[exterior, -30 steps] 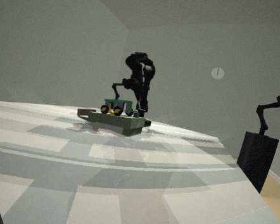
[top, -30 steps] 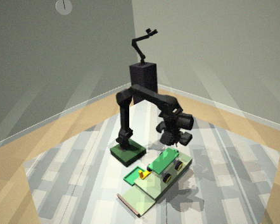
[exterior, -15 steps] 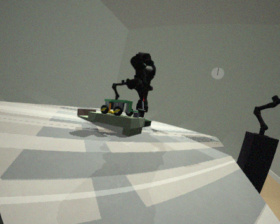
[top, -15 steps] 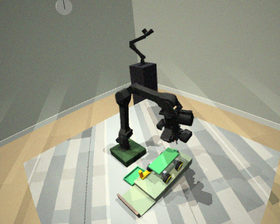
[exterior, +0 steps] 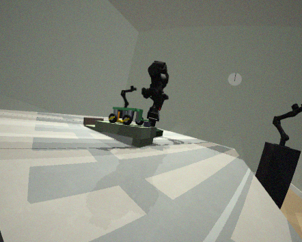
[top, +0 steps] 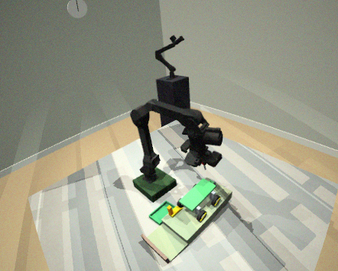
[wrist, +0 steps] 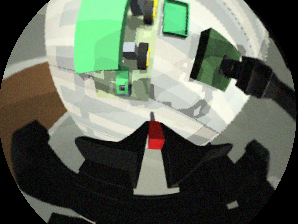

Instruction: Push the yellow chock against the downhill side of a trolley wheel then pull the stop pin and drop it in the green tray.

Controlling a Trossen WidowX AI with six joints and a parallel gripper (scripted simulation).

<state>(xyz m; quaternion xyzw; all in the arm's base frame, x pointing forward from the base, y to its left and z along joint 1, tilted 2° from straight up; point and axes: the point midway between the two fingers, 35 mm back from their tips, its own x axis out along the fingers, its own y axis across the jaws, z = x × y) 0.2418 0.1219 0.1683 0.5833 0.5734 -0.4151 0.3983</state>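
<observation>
Right now the green tray is 24 cm to the right of my gripper tip, 19 cm below it and 5 cm behind it. Round my gripper tip: red-headed stop pin: right at my gripper tip; then ramp: 14 cm to the right, 13 cm below, 8 cm ahead; then green-topped trolley: 13 cm to the right, 8 cm ahead, 7 cm below.
</observation>
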